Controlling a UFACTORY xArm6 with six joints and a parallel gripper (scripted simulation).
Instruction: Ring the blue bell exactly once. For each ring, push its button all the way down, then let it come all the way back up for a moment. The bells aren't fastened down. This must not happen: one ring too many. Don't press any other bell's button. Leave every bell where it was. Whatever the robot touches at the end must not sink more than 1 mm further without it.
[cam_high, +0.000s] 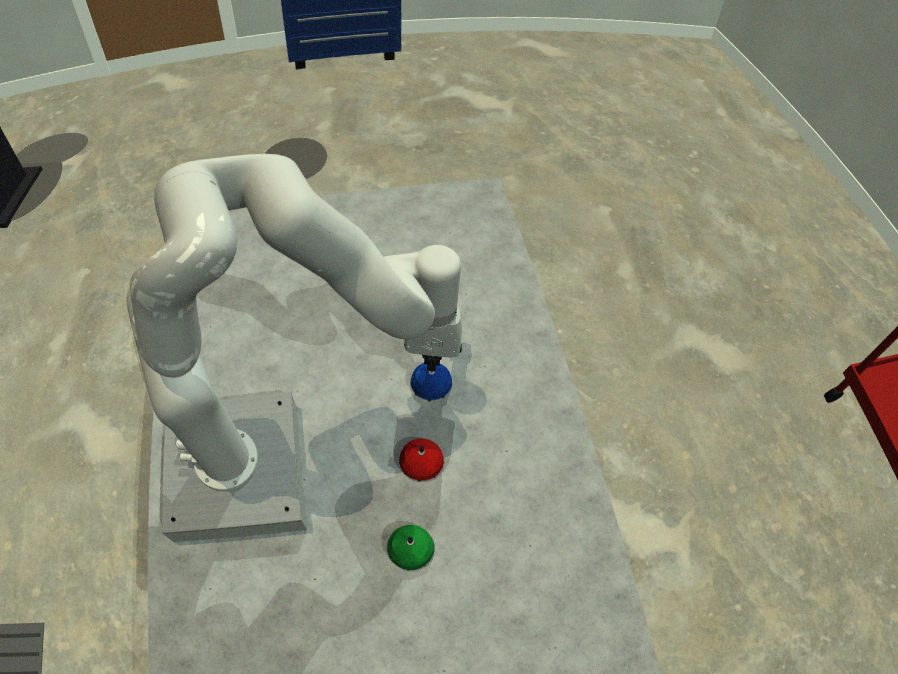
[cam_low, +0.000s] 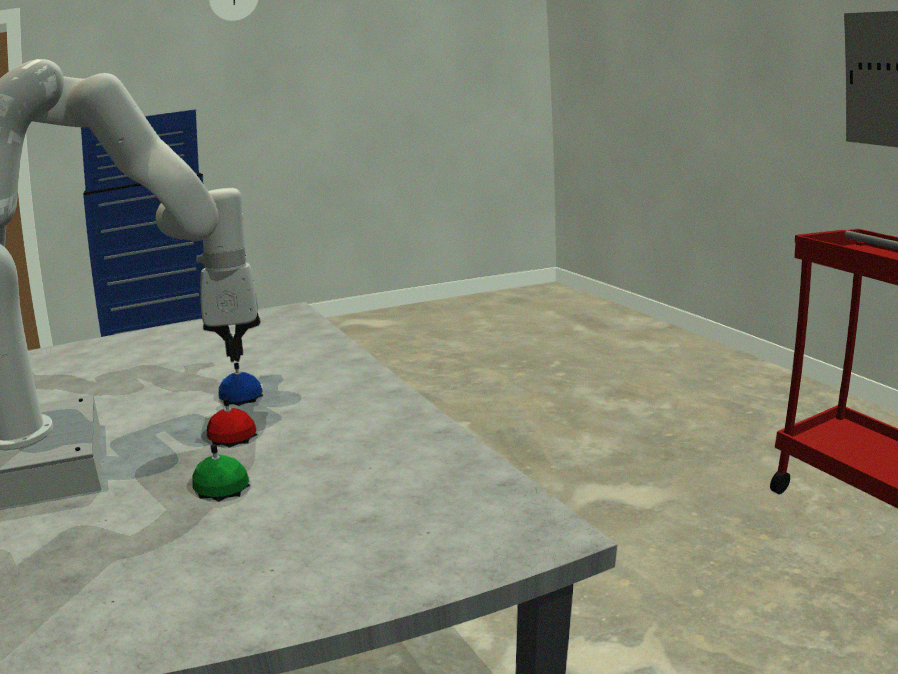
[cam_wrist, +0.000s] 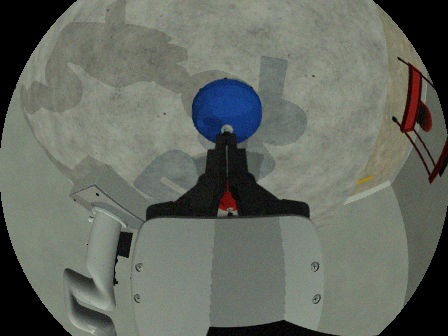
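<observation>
My hand is 50 mm above the blue bell. Round my hand: green bell 30 mm behind, 350 mm to the right, 50 mm below; red bell 20 mm behind, 170 mm to the right, 50 mm below.
</observation>
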